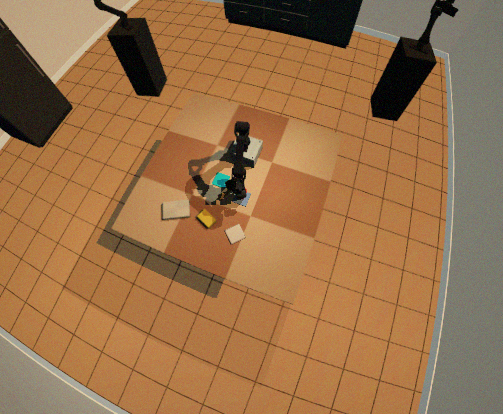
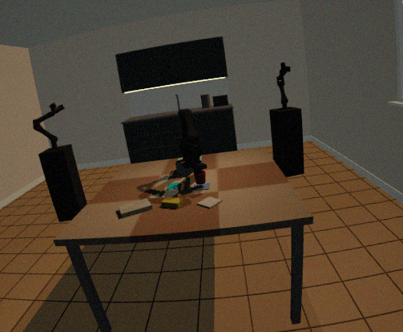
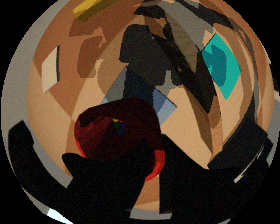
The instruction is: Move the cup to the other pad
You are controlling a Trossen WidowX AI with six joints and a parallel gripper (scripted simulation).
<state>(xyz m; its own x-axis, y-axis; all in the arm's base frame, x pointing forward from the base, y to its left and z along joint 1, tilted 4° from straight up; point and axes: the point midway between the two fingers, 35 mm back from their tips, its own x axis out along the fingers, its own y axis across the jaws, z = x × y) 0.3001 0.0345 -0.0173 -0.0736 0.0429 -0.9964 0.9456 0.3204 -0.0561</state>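
Now: the teal pad 70 mm behind my gripper tip, 150 mm to the right of it and 70 mm below it. The rest, counted from my gripper tip: pale blue pad (30 mm ahead, 10 mm to the left, 70 mm below); red cup (30 mm ahead, 10 mm to the left); wooden bar (20 mm behind, 70 mm to the right, 40 mm below).
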